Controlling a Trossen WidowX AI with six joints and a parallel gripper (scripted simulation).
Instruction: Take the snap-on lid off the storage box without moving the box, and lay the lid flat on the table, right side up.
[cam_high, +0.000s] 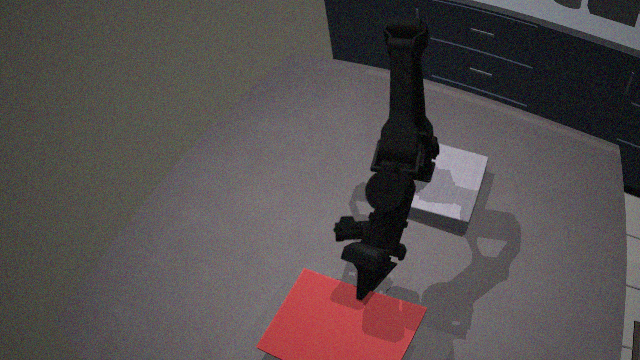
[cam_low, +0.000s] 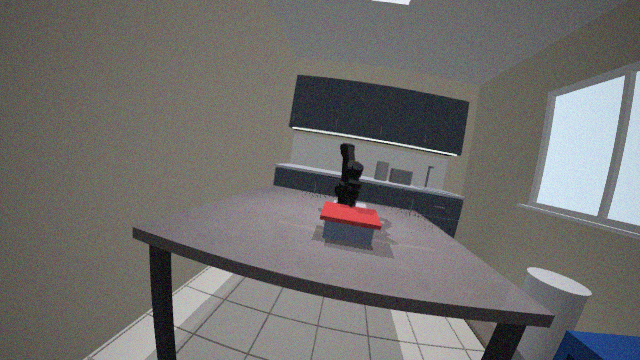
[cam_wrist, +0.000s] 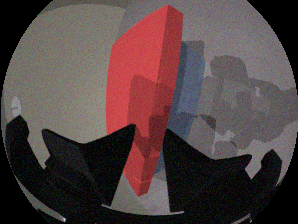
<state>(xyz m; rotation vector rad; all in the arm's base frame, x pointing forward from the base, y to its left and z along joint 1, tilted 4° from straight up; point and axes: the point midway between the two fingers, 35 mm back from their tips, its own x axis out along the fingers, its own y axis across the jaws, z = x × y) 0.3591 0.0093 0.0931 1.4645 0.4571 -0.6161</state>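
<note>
Now: gripper tip 80 mm short of the red lid and 10 mm to the left of it. The rest, counted from my gripper tip: blue-grey box (80 mm ahead, 50 mm below).
</note>
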